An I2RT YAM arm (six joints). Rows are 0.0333 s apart.
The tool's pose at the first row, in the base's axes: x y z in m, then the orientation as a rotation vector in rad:
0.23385, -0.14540, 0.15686, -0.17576, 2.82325, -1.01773
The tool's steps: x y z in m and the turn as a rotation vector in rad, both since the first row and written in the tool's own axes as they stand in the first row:
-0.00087, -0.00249, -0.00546, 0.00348, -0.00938, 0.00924
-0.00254, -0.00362, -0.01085, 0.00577, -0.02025, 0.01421
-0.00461, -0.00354, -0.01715, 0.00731, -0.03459, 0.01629
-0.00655, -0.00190, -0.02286, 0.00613, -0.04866, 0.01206
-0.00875, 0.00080, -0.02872, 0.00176, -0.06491, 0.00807
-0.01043, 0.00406, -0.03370, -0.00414, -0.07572, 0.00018
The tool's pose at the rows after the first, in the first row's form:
0.23396, -0.14376, 0.16270, -0.16653, 2.81109, -1.01717
0.23478, -0.14099, 0.16768, -0.16422, 2.79911, -1.01525
0.23576, -0.13667, 0.17261, -0.16767, 2.78504, -1.01158
0.23662, -0.13155, 0.17608, -0.18013, 2.77396, -1.00556
0.23764, -0.12548, 0.17902, -0.19346, 2.76259, -0.99430
0.23826, -0.11961, 0.18087, -0.20990, 2.75757, -0.98377

